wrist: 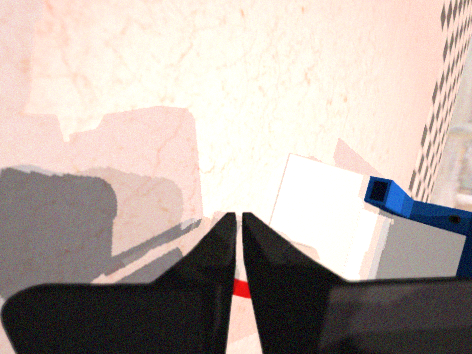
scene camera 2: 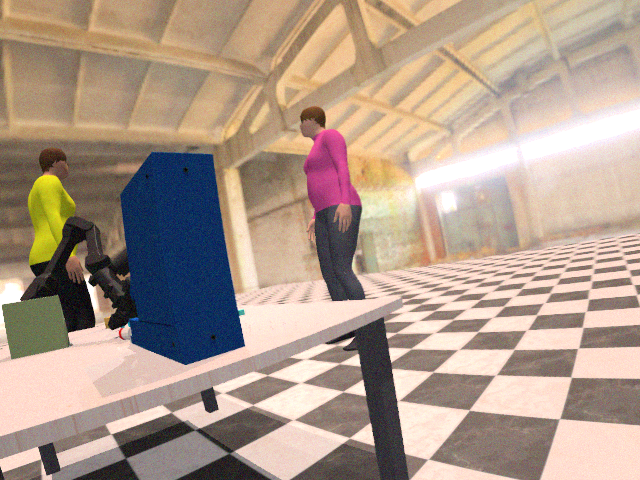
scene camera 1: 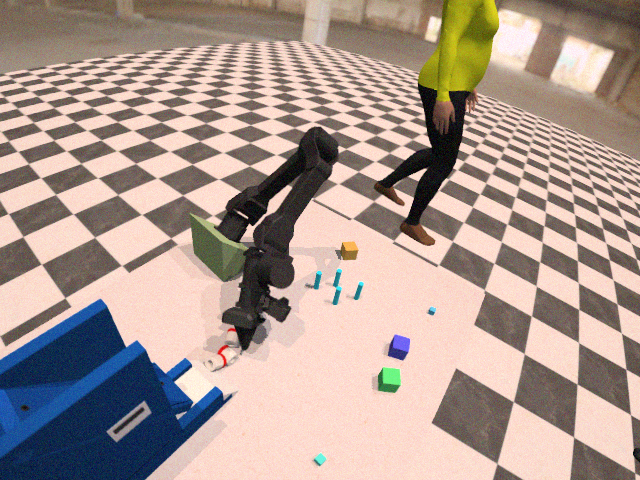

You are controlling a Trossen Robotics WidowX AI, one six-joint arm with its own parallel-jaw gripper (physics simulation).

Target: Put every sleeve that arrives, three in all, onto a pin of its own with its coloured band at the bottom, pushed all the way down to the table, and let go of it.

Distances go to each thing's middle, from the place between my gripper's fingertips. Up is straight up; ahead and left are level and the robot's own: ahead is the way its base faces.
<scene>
My hand is 26 cm to the left of the blue dispenser (scene camera 1: 82,397), 13 cm below it and 1 cm past it.
</scene>
